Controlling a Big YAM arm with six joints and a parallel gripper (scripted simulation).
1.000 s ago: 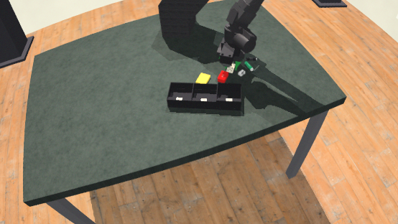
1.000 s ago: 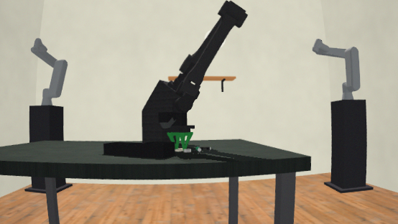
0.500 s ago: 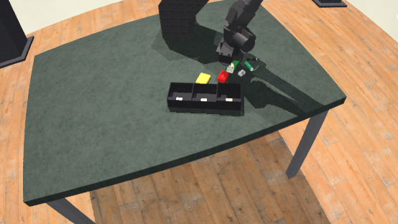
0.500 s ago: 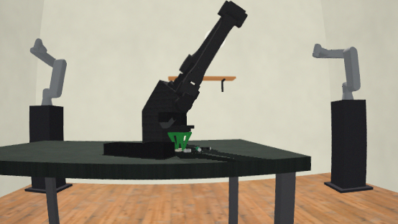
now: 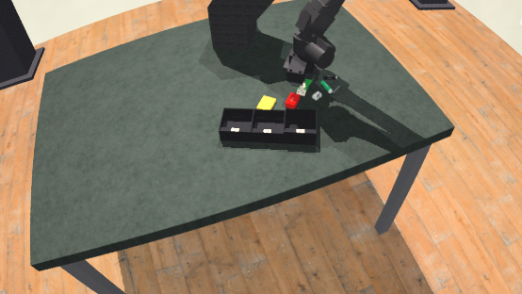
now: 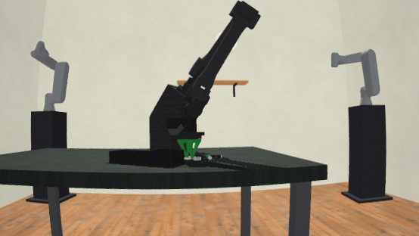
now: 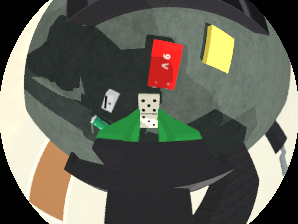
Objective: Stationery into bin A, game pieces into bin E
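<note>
My gripper is now right at the white die. Also, from my hand: grey piece (4 cm to the left, 4 cm ahead); then red block (4 cm to the right, 4 cm ahead); then green marker (7 cm to the left, 1 cm ahead).
</note>
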